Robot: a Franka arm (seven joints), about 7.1 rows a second.
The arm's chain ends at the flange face. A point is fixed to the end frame.
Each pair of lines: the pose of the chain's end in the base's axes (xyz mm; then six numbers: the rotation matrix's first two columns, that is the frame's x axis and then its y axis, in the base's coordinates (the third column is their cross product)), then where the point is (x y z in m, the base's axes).
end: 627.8, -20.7, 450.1, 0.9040, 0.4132, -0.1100, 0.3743, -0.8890, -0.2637
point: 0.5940 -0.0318 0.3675
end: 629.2, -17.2, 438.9, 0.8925, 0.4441, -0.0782, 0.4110, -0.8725, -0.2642
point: 0.5982 -0.0282 0.3552
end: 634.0, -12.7, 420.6, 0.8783, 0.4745, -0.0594, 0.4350, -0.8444, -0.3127
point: 0.6028 -0.0202 0.3366
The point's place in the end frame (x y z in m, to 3 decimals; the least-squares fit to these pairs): -0.026 0.019 0.084
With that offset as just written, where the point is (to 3 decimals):
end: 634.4, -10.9, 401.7, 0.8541, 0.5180, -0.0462, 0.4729, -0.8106, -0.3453
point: 0.603 -0.017 0.318
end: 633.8, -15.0, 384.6, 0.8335, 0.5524, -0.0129, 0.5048, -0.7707, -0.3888
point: 0.603 -0.017 0.300
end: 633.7, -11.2, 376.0, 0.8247, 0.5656, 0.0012, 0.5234, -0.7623, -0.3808
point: 0.604 -0.014 0.291
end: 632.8, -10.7, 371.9, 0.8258, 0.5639, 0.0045, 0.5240, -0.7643, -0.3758
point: 0.604 -0.014 0.287
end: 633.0, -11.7, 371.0, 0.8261, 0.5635, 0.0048, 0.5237, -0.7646, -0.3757
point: 0.604 -0.015 0.286
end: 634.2, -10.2, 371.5, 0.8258, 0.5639, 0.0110, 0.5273, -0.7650, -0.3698
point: 0.606 -0.013 0.286
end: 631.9, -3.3, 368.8, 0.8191, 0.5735, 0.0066, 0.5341, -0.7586, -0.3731
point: 0.603 -0.007 0.284
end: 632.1, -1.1, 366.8, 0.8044, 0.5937, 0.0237, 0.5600, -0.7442, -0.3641
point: 0.605 -0.005 0.281
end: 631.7, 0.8, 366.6, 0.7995, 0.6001, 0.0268, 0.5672, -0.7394, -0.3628
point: 0.605 -0.003 0.281
